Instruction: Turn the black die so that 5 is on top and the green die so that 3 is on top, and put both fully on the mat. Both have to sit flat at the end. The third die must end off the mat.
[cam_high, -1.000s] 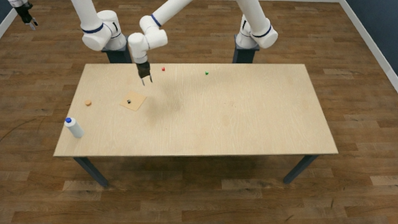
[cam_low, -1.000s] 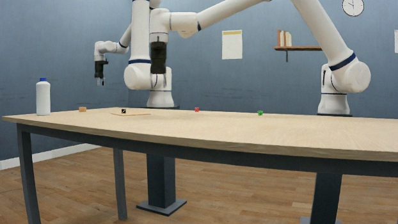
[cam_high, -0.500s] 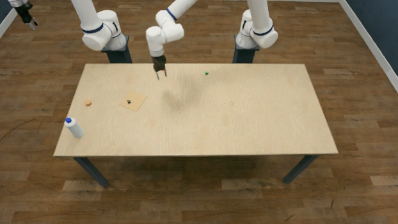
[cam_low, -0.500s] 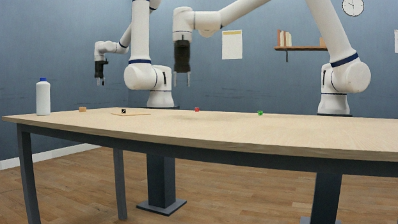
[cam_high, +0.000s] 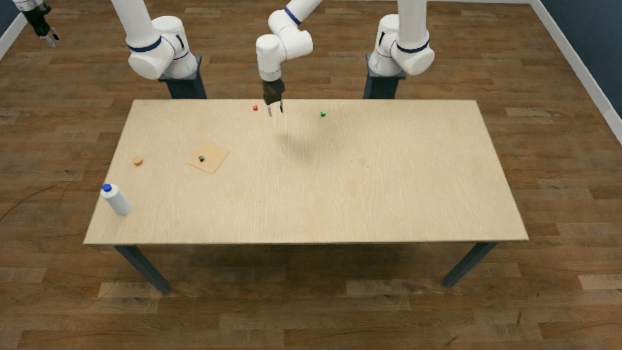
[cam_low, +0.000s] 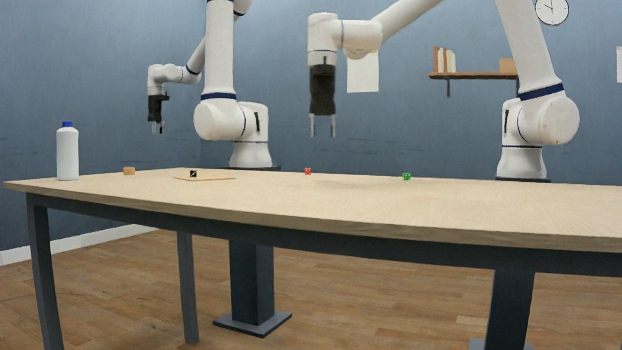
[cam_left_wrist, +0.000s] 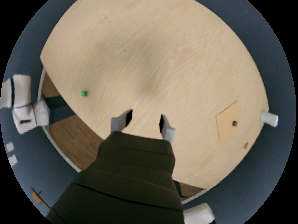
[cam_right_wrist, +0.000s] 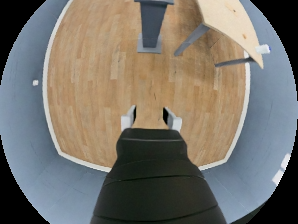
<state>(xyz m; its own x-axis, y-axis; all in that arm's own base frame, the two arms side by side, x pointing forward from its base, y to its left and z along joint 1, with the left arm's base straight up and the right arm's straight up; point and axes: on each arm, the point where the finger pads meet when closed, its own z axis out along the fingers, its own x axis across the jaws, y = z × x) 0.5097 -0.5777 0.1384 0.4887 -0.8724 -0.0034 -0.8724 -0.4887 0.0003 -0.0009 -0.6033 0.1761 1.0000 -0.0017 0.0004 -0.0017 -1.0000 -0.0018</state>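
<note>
My left gripper is now 22 cm to the right of the green die, 13 cm above it and 10 cm past it. From my left hand the other things lie so: black die 34 cm to the right, 17 cm ahead, 12 cm below; tan mat 31 cm to the right, 15 cm ahead, 14 cm below; red die 15 cm behind, 13 cm below, 11 cm to the right.
</note>
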